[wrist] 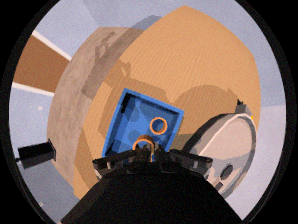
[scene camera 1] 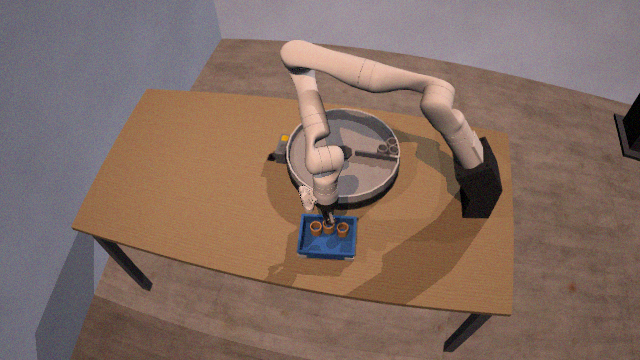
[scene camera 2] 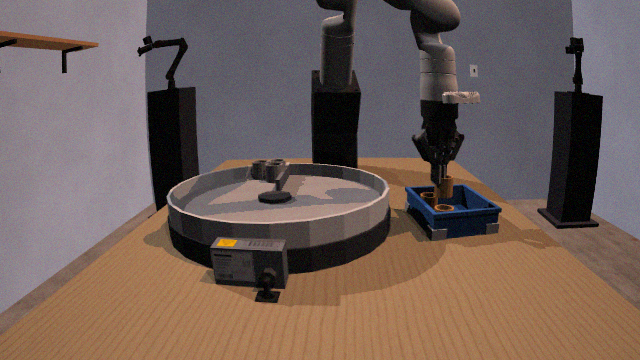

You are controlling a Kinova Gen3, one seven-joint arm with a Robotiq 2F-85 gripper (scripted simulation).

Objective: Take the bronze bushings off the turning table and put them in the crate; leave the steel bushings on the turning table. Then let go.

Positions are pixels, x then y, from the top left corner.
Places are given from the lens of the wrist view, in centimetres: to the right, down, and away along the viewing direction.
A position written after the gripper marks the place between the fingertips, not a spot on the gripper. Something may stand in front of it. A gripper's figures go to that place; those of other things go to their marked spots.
gripper (wrist: pixel 152 146): 1, 6, 16
blue crate (wrist: pixel 134 111): -4, 0, 23
